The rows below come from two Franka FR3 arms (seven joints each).
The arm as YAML. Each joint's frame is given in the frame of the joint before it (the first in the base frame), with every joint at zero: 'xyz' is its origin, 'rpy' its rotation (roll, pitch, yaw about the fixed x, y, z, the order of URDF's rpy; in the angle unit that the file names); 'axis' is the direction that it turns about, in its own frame. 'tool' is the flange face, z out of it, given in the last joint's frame.
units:
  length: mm
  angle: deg
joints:
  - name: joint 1
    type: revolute
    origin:
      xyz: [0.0, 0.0, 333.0]
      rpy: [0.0, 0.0, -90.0]
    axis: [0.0, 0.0, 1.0]
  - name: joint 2
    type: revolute
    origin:
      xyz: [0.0, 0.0, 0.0]
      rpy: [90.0, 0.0, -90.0]
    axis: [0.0, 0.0, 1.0]
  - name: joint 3
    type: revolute
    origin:
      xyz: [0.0, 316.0, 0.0]
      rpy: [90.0, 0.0, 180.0]
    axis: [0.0, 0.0, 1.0]
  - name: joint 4
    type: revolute
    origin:
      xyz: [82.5, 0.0, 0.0]
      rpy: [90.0, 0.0, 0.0]
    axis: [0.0, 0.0, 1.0]
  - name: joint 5
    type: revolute
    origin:
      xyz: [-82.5, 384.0, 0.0]
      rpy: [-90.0, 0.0, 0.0]
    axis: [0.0, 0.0, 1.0]
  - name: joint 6
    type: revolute
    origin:
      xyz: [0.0, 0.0, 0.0]
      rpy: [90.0, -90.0, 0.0]
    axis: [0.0, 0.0, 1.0]
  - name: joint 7
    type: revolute
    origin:
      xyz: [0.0, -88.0, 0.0]
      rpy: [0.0, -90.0, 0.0]
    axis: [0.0, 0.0, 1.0]
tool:
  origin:
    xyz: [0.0, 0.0, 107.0]
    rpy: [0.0, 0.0, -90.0]
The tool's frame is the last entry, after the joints.
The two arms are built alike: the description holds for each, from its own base.
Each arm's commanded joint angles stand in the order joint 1, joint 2, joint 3, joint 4, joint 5, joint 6, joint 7.
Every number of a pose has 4 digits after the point.
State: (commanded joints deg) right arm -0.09 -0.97 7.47 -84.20 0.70 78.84 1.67; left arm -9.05 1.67 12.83 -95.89 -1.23 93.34 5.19
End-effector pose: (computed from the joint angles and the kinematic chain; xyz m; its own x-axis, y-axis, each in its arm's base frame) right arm 0.5237 0.0701 0.6641 0.9919 0.1013 -0.0769 0.1010 -0.9949 -0.0077; left arm 0.5619 0.0334 0.5650 0.9972 -0.0231 -0.0712 -0.0217 -0.9995 0.0213
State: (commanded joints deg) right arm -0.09 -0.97 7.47 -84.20 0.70 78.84 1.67; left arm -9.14 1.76 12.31 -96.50 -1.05 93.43 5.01
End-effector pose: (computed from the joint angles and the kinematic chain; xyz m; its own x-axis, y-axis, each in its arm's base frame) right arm 0.5237 0.0701 0.6641 0.9919 0.1013 -0.0769 0.1010 -0.9949 -0.0077; left arm 0.5619 0.0277 0.5592 0.9961 -0.0307 -0.0822 -0.0293 -0.9994 0.0188
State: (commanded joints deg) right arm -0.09 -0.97 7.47 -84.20 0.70 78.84 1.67; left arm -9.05 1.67 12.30 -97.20 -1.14 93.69 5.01
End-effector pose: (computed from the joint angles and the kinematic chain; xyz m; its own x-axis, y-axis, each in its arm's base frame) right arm 0.5237 0.0701 0.6641 0.9919 0.1013 -0.0769 0.1010 -0.9949 -0.0077; left arm 0.5609 0.0284 0.5546 0.9957 -0.0292 -0.0881 -0.0274 -0.9994 0.0212
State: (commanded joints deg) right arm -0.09 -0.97 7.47 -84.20 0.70 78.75 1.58; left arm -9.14 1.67 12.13 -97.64 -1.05 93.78 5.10
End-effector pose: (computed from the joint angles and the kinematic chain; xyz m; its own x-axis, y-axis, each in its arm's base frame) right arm 0.5235 0.0700 0.6639 0.9916 0.1028 -0.0785 0.1025 -0.9947 -0.0078; left arm 0.5605 0.0260 0.5511 0.9949 -0.0353 -0.0943 -0.0336 -0.9992 0.0204
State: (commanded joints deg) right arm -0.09 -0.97 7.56 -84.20 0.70 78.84 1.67; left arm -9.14 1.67 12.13 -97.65 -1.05 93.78 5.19
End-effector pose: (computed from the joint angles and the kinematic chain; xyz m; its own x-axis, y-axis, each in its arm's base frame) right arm 0.5236 0.0709 0.6640 0.9917 0.1028 -0.0769 0.1026 -0.9947 -0.0077; left arm 0.5605 0.0260 0.5511 0.9948 -0.0369 -0.0944 -0.0351 -0.9992 0.0206
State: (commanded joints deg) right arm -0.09 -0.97 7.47 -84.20 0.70 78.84 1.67; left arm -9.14 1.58 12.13 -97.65 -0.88 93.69 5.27
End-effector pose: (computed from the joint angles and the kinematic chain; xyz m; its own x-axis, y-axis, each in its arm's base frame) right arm 0.5237 0.0701 0.6641 0.9919 0.1013 -0.0769 0.1010 -0.9949 -0.0077; left arm 0.5600 0.0264 0.5518 0.9948 -0.0385 -0.0947 -0.0370 -0.9992 0.0181
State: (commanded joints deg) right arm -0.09 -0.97 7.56 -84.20 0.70 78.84 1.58; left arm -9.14 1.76 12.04 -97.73 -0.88 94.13 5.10
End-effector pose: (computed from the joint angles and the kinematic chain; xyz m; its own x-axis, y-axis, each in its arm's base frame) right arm 0.5236 0.0709 0.6640 0.9916 0.1044 -0.0769 0.1041 -0.9945 -0.0078; left arm 0.5614 0.0255 0.5500 0.9951 -0.0370 -0.0916 -0.0356 -0.9992 0.0170
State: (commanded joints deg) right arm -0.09 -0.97 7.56 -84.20 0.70 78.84 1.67; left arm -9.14 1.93 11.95 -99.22 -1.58 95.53 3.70
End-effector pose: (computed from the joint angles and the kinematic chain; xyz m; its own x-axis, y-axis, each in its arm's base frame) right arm 0.5236 0.0709 0.6640 0.9917 0.1028 -0.0769 0.1026 -0.9947 -0.0077; left arm 0.5623 0.0234 0.5380 0.9953 -0.0125 -0.0957 -0.0100 -0.9996 0.0263
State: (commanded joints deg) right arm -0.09 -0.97 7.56 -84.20 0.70 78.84 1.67; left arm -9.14 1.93 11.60 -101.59 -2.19 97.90 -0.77
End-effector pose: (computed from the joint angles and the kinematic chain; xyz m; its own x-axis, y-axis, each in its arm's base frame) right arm 0.5236 0.0709 0.6640 0.9917 0.1028 -0.0769 0.1026 -0.9947 -0.0077; left arm 0.5624 0.0192 0.5218 0.9933 0.0619 -0.0977 0.0650 -0.9975 0.0291
